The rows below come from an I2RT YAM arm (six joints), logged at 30 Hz.
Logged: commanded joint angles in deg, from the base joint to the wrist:
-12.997 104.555 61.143 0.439 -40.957 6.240
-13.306 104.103 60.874 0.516 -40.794 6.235
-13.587 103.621 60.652 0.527 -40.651 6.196
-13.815 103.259 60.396 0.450 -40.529 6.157
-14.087 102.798 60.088 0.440 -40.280 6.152
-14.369 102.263 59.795 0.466 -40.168 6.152
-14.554 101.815 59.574 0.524 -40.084 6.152
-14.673 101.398 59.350 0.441 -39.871 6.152
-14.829 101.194 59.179 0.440 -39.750 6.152
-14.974 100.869 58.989 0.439 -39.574 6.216
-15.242 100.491 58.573 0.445 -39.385 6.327
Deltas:
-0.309 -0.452 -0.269 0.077 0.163 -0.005
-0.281 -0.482 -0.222 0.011 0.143 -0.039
-0.228 -0.362 -0.256 -0.077 0.122 -0.039
-0.272 -0.461 -0.308 -0.010 0.249 -0.005
-0.282 -0.535 -0.293 0.026 0.112 0.000
-0.185 -0.448 -0.221 0.058 0.084 0.000
-0.119 -0.417 -0.224 -0.083 0.213 0.000
-0.156 -0.204 -0.171 -0.001 0.121 0.000
-0.145 -0.325 -0.190 -0.001 0.176 0.064
-0.268 -0.378 -0.416 0.006 0.189 0.111

